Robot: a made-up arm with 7 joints.
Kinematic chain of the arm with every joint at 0, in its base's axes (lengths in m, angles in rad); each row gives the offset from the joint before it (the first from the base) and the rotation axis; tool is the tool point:
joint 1: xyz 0 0 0 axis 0 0.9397 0.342
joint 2: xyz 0 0 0 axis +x
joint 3: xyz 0 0 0 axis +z
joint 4: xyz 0.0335 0 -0.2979 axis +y
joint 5: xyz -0.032 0 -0.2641 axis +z
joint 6: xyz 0 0 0 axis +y
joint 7: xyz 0 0 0 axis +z
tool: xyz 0 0 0
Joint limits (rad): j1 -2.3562..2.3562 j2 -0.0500..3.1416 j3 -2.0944..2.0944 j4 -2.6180..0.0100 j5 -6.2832..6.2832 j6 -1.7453..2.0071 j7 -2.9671..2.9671
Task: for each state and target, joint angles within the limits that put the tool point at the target. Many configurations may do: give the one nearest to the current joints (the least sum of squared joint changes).
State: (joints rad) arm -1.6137 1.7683 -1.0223 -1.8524 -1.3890 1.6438 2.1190
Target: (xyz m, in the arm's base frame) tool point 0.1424 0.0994 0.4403
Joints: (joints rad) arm -2.2398 1.4454 -0.7554 -1.3947 -1.3890 1.6438 2.1190
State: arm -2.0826 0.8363 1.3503 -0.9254 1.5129 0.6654 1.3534
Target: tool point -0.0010 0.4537 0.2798
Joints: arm -2.2503 1.3875 1.1839 -0.9178 1.5129 0.6654 1.3534
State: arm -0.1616 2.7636 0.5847 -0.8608 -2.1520 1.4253 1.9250
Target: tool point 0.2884 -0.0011 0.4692
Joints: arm 0.2889 3.0043 0.5633 -0.6959 -2.1520 1.4253 1.9250
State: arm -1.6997 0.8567 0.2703 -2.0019 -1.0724 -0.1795 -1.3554
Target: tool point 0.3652 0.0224 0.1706
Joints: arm -1.1136 0.6190 0.0238 -1.7887 -1.0724 -0.1795 -1.3554
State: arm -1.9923 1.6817 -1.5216 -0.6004 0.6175 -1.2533 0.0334
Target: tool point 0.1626 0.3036 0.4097
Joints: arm -2.3562 1.6780 -1.1787 -0.8944 0.6175 -1.2533 0.0334
